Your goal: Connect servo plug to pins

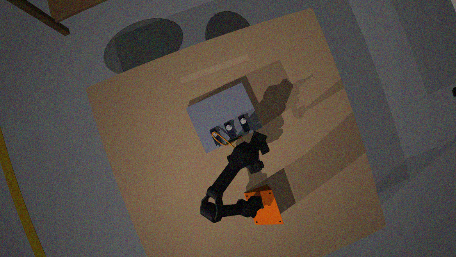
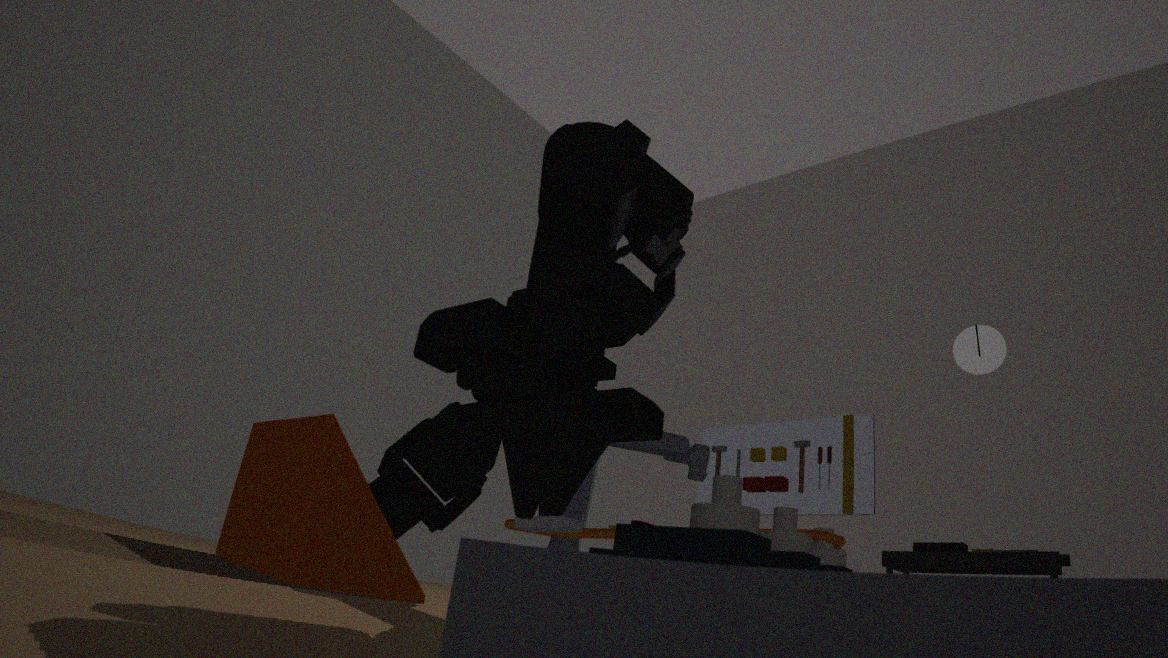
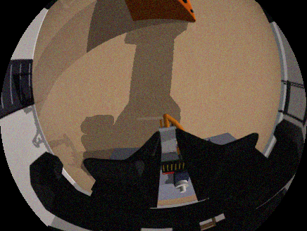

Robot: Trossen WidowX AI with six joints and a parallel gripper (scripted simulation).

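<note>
The servo is 12 cm ahead of my gripper tip, 4 cm to the left of it and 2 cm below it. Round my gripper tip: grey holder plate 23 cm ahead, 6 cm to the left, 5 cm below.
</note>
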